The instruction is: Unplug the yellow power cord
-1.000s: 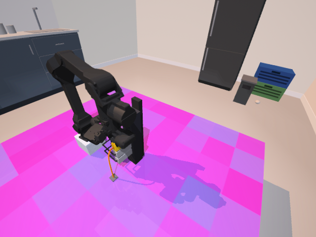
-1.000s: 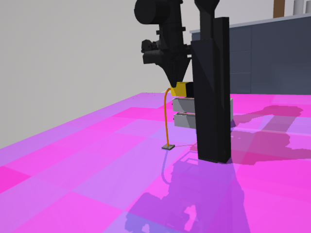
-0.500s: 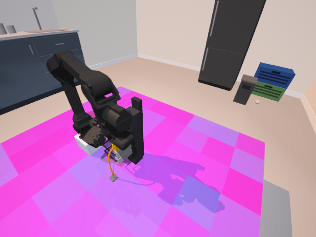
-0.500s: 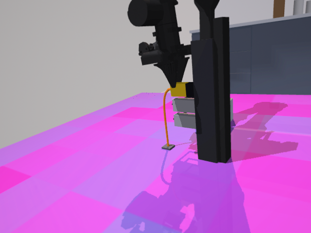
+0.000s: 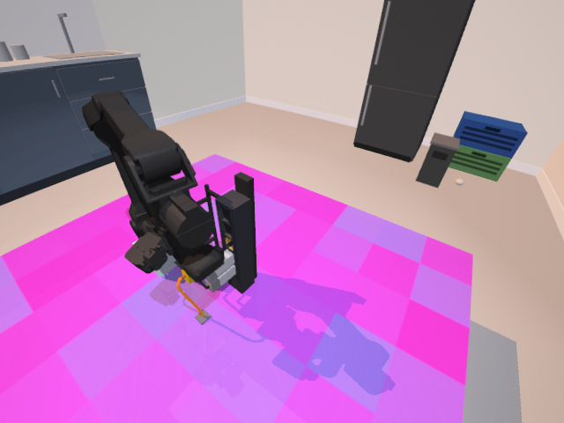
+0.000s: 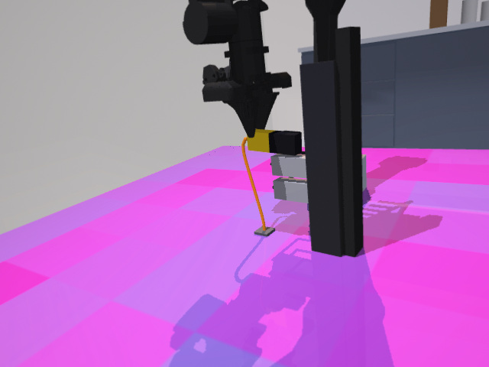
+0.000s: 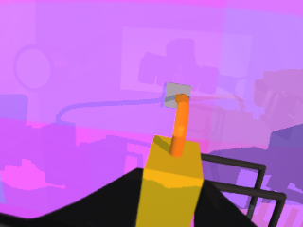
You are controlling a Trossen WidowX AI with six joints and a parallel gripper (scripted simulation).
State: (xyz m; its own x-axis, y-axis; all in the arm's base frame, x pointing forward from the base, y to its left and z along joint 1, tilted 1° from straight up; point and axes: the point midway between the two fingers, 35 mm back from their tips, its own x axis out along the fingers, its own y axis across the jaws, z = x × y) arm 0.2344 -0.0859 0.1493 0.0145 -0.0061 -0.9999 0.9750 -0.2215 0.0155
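My gripper tip is 3 cm to the right of the yellow plug. The rest, counted from my gripper tip: grey anchor plate 19 cm below.
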